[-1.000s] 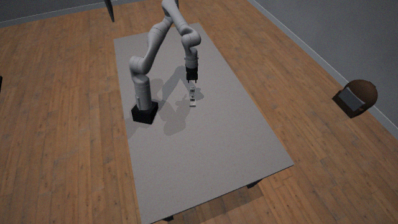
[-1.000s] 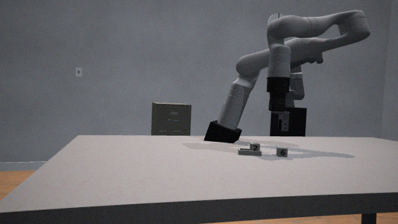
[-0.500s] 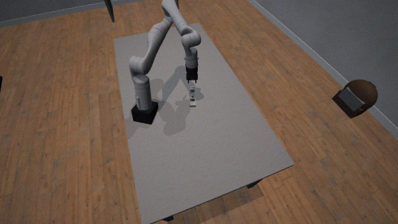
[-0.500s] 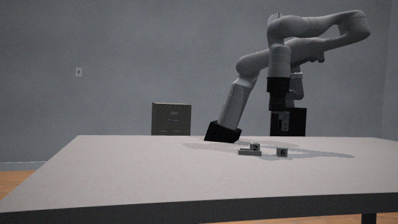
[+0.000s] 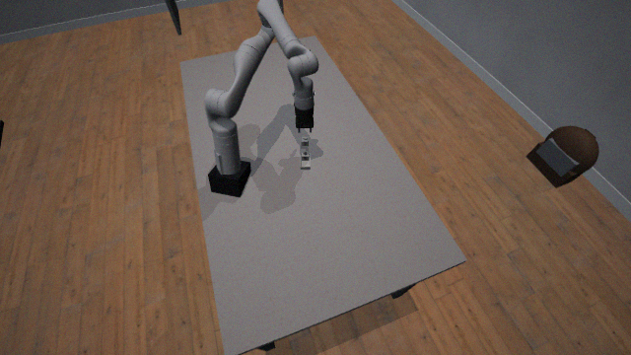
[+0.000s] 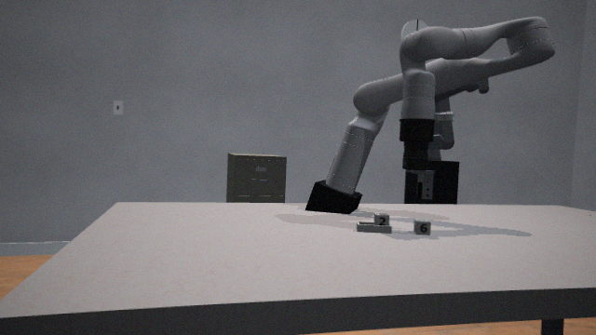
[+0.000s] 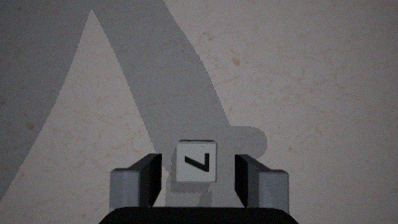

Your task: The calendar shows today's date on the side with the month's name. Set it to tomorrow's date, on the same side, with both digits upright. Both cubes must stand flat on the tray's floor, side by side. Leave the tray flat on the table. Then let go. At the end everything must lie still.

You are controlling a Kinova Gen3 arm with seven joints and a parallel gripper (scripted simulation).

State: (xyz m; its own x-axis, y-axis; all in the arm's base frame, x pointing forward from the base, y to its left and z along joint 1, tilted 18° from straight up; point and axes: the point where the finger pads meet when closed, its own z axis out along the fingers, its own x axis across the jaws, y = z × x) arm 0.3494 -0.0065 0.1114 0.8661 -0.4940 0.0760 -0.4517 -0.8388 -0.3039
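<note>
Right now the digit cube is 9 cm below my hand. Also, from my hand: calendar tray (10 cm to the right, 9 cm below, 5 cm behind).
</note>
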